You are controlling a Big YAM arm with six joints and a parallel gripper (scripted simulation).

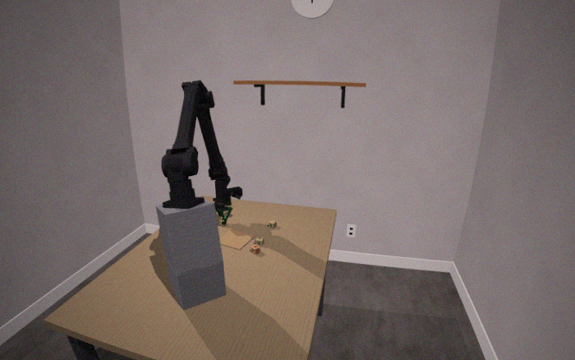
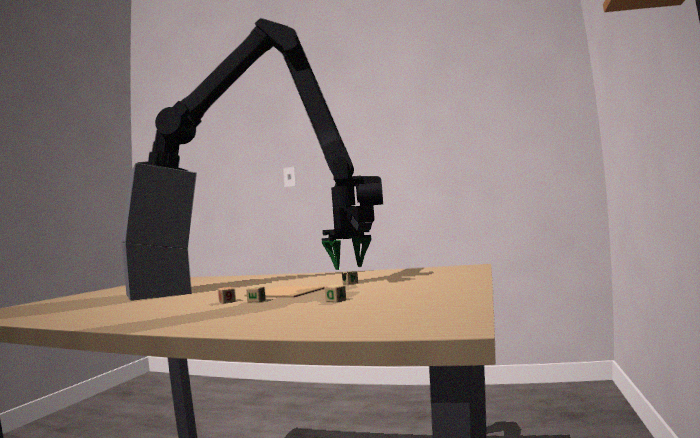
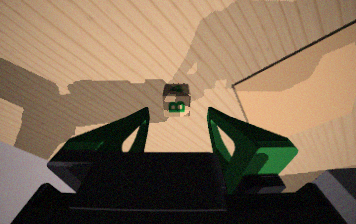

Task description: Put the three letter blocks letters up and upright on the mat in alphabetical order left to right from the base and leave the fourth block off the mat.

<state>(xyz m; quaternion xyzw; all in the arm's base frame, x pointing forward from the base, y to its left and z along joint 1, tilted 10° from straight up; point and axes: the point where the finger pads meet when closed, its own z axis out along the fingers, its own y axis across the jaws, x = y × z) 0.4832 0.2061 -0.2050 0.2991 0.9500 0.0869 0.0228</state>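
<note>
Right now my hand is 3 cm above the dark block. Round my hand: pale mat (10 cm behind, 13 cm to the right, 5 cm below); then green-lettered block (9 cm ahead, 24 cm to the right, 3 cm below).
</note>
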